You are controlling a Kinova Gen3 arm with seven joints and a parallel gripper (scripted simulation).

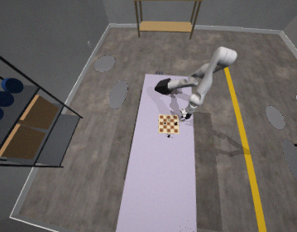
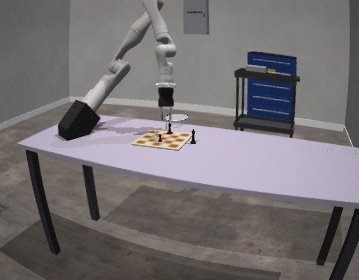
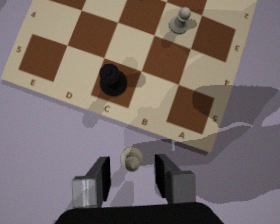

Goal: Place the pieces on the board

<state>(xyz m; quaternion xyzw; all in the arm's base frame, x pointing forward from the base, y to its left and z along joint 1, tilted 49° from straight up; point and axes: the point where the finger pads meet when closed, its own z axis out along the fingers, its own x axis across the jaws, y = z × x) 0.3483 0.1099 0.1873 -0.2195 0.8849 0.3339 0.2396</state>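
The white bishop lies 50 mm below my hand. Round my hand: white pawn 140 mm to the right, 50 mm below, 30 mm ahead; chessboard 130 mm to the right, 70 mm below, 70 mm ahead; black pawn 160 mm to the right, 80 mm ahead, 50 mm below.
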